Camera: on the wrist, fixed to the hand. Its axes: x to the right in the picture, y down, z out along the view.
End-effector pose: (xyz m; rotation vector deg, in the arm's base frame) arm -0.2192 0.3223 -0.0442 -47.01 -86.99 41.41
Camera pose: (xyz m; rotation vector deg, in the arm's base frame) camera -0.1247 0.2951 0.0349 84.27 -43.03 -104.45
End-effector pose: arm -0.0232 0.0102 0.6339 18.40 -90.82 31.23
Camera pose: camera 0.0993 0.0053 0.6635 90.18 32.71 -106.48
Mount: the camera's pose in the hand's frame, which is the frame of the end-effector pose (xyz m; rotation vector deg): 0.0170 -0.0717 -0.1024 16.48 -21.01 174.56
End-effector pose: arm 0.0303 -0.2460 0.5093 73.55 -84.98 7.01
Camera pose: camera 0.1524 -0.2172 0.5223 89.42 100.96 -88.99
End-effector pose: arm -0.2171 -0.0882 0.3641 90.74 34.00 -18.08
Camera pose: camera -0.2573 0.0165 0.3063 54.06 -129.08 89.09
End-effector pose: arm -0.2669 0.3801 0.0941 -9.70 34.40 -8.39
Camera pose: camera -0.3179 0.2952 0.0160 61.02 -4.73 151.78
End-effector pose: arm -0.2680 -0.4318 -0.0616 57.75 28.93 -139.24
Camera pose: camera -0.2597 -0.3267 -0.1309 13.02 -55.90 16.75
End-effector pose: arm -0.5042 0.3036 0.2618 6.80 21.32 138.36
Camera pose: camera -0.4914 0.3427 0.1425 -33.84 -0.62 -41.05
